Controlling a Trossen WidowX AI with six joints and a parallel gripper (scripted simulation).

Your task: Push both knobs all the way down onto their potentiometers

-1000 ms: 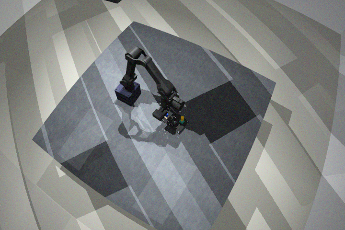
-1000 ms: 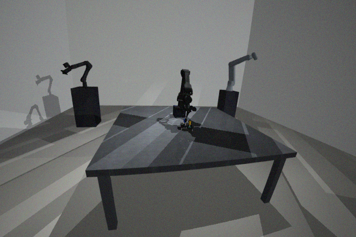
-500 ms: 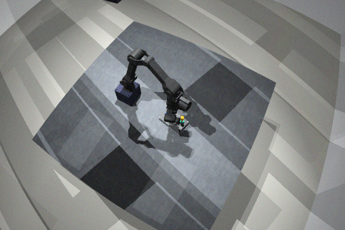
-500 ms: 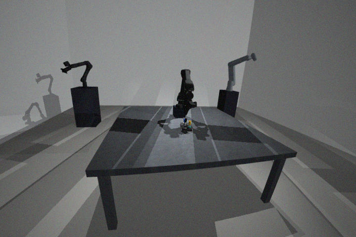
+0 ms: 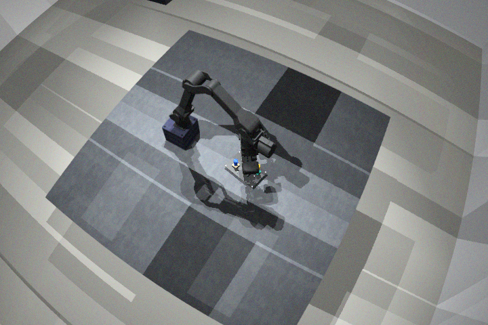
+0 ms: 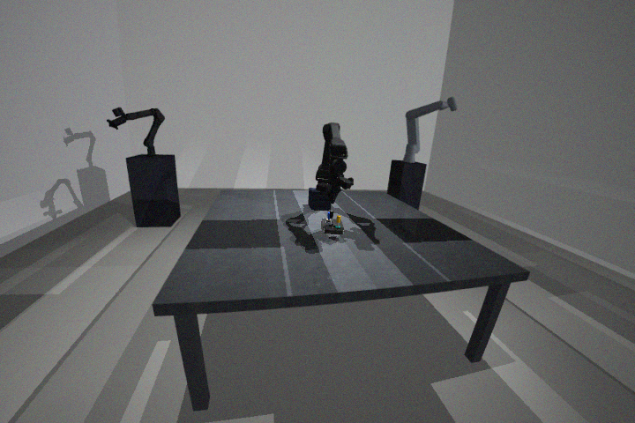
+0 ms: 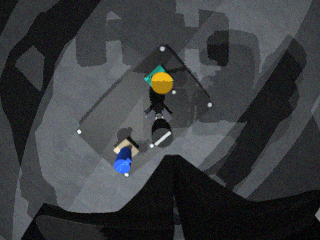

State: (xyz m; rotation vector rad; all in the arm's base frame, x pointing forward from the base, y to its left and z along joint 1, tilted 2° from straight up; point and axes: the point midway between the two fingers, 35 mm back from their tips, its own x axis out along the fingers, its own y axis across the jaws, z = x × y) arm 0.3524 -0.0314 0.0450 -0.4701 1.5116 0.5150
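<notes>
The dark knob is 50 mm below my gripper tip. Round my gripper tip: blue knob: 80 mm below, 60 mm behind, 10 mm to the left.
</notes>
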